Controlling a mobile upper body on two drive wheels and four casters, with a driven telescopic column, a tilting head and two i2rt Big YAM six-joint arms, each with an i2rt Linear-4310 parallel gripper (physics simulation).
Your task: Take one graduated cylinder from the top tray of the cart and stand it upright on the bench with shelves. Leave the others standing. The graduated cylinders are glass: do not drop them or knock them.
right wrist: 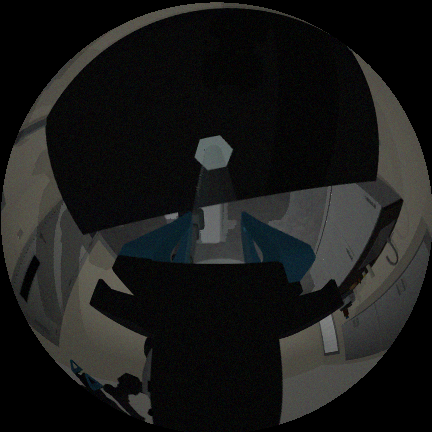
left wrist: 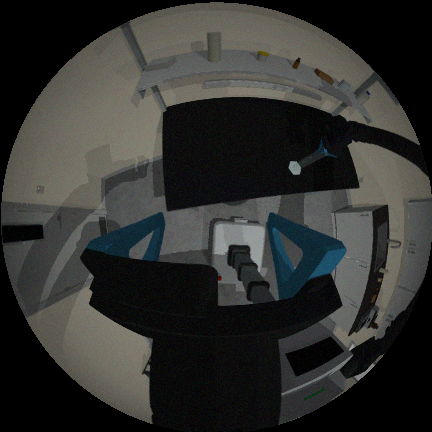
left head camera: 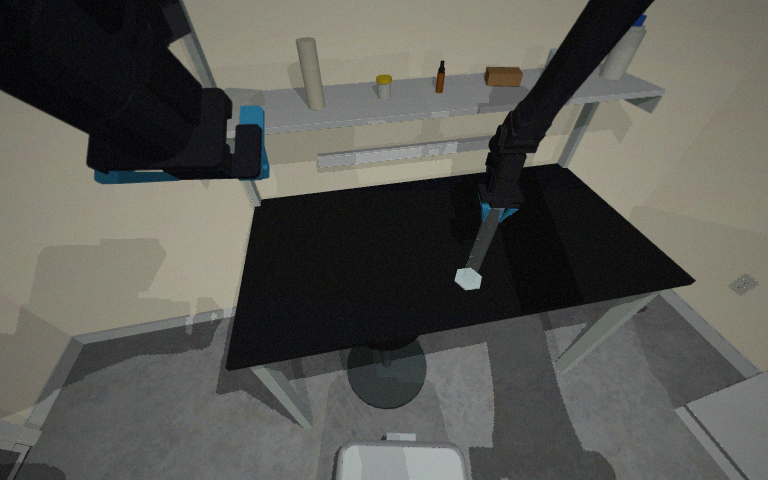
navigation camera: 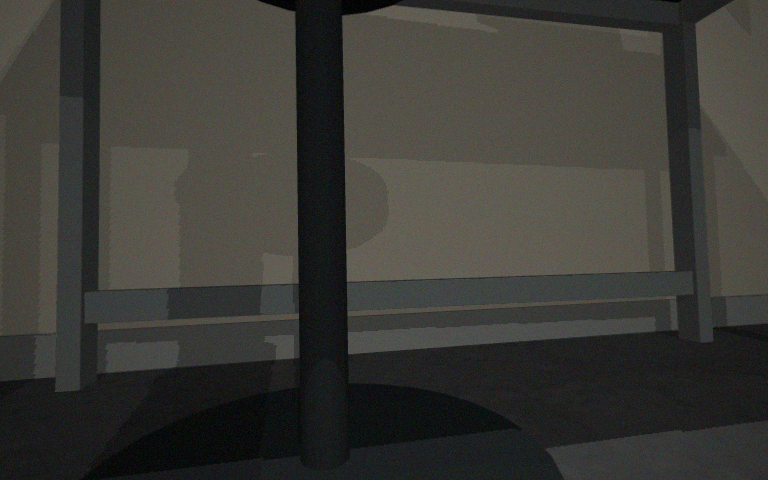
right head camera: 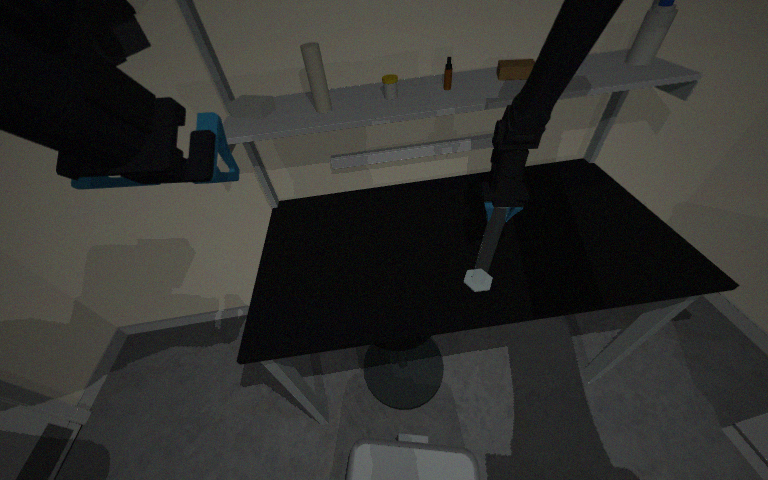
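Observation:
My right gripper (left head camera: 497, 212) (right head camera: 503, 211) (left wrist: 320, 152) (right wrist: 216, 217) is shut on the upper part of a clear graduated cylinder (left head camera: 481, 246) (right head camera: 489, 243) (left wrist: 311, 159) (right wrist: 215, 187). The cylinder hangs about upright, its pale hexagonal base down, over the black top of the bench with shelves (left head camera: 339, 254) (right head camera: 351, 254) (left wrist: 215, 150) (right wrist: 125, 125). Whether the base touches the top is hard to tell. My left gripper (left wrist: 215, 217) is open and empty, at the upper left in both head views, high and left of the bench. The cart's top tray and the other cylinders cannot be made out.
The bench's shelf (left head camera: 351, 116) bears a tall beige cylinder (left head camera: 310, 73), a yellow-lidded jar (left head camera: 384, 87), an amber bottle (left head camera: 440, 80), a brown box (left head camera: 503, 76) and a blue-capped bottle (left head camera: 623, 56). A stool's round base (left head camera: 386, 373) and post (navigation camera: 321, 226) stand by the bench's front.

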